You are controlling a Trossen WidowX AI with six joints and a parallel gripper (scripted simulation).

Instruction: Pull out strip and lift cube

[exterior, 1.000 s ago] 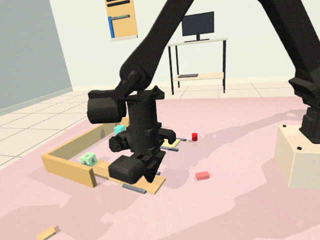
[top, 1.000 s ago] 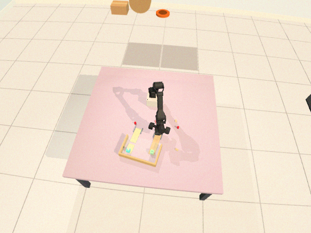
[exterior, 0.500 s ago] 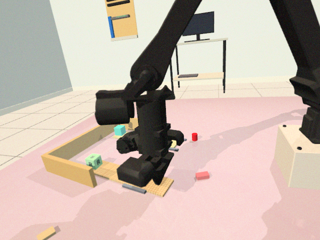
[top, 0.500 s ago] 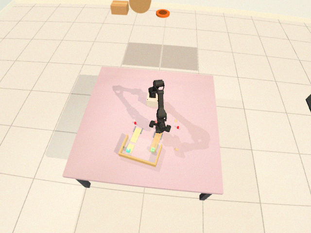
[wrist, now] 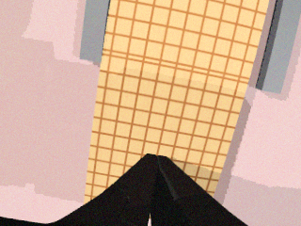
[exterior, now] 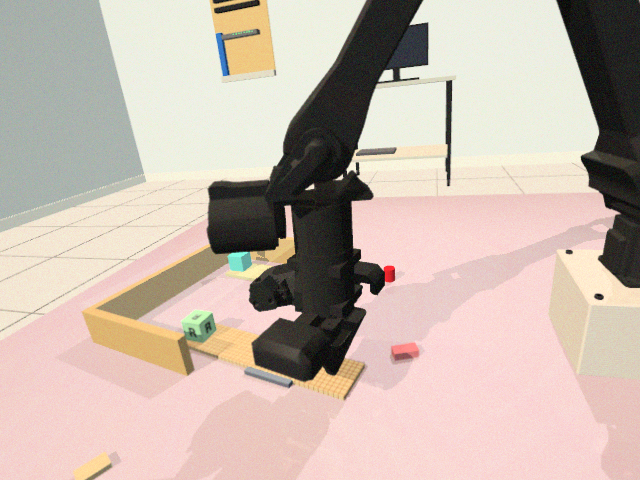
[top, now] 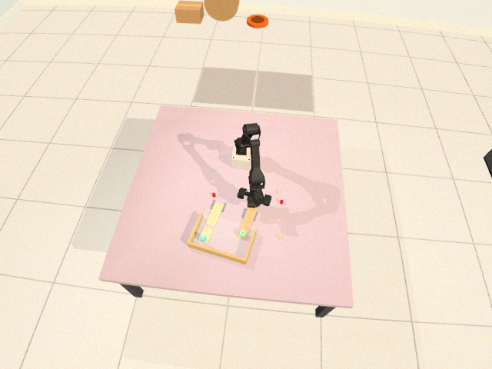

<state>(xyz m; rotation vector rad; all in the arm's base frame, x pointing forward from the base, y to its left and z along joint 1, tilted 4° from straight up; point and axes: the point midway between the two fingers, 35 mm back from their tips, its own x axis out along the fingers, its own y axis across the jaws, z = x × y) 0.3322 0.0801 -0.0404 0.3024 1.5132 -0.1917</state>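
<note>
Right now my gripper tip is 9 cm short of the orange gridded strip and 3 cm to the left of it. Round my gripper tip: pink block 8 cm behind, 4 cm to the right.
</note>
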